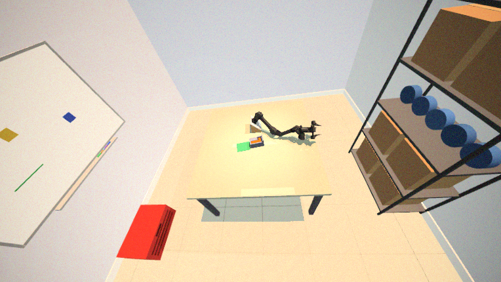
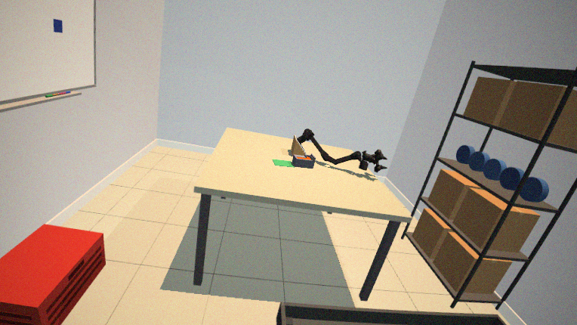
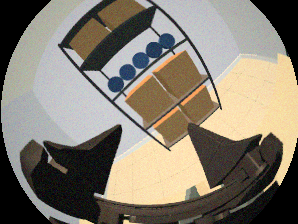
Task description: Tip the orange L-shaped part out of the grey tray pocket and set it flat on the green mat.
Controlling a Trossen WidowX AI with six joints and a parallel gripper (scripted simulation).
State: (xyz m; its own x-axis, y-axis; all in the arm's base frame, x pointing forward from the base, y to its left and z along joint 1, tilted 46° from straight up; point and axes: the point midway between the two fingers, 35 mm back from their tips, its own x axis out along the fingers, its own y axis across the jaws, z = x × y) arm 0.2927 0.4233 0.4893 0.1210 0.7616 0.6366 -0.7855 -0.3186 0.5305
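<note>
The orange L-shaped part is 660 mm to the right of my gripper tip, 80 mm below it and 40 mm behind it. The rest, counted from my gripper tip: green mat 820 mm to the right, 150 mm below, 20 mm behind.
</note>
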